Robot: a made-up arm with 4 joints. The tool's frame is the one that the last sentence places.
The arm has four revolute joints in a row. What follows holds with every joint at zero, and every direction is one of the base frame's.
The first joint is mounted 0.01 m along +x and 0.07 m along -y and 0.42 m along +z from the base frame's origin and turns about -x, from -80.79 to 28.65 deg.
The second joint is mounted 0.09 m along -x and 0.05 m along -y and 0.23 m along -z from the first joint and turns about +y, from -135.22 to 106 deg.
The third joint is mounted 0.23 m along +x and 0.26 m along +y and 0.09 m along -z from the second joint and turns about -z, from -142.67 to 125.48 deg.
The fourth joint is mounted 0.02 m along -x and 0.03 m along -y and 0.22 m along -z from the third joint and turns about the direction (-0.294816, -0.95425, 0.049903), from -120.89 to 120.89 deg.
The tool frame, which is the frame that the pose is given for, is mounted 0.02 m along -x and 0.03 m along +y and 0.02 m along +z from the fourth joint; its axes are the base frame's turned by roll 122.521, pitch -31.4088 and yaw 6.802 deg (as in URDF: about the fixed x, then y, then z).
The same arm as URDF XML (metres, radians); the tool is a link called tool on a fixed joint. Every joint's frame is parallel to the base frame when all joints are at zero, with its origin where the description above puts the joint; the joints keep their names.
<robot name="arm">
<joint name="joint 1" type="revolute"><parent link="base_link"/><child link="link1"/><origin xyz="0.0100 -0.0700 0.4200"/><axis xyz="-1 0 0"/><limit lower="-1.4101" upper="0.5000"/></joint>
<joint name="joint 2" type="revolute"><parent link="link1"/><child link="link2"/><origin xyz="-0.0900 -0.0500 -0.2300"/><axis xyz="0 1 0"/><limit lower="-2.3600" upper="1.8500"/></joint>
<joint name="joint 3" type="revolute"><parent link="link2"/><child link="link3"/><origin xyz="0.2300 0.2600 -0.0900"/><axis xyz="0 0 -1"/><limit lower="-2.4901" upper="2.1900"/></joint>
<joint name="joint 4" type="revolute"><parent link="link3"/><child link="link4"/><origin xyz="-0.0200 -0.0300 -0.2200"/><axis xyz="-0.294787 -0.954259 0.049898"/><limit lower="-2.1099" upper="2.1099"/></joint>
<joint name="tool_fixed" type="fixed"><parent link="link4"/><child link="tool"/><origin xyz="-0.0200 0.0300 0.0200" rpy="2.1384 -0.5482 0.1187"/></joint>
<link name="base_link"/>
<link name="link1"/>
<link name="link2"/>
<link name="link3"/>
<link name="link4"/>
<link name="tool"/>
</robot>

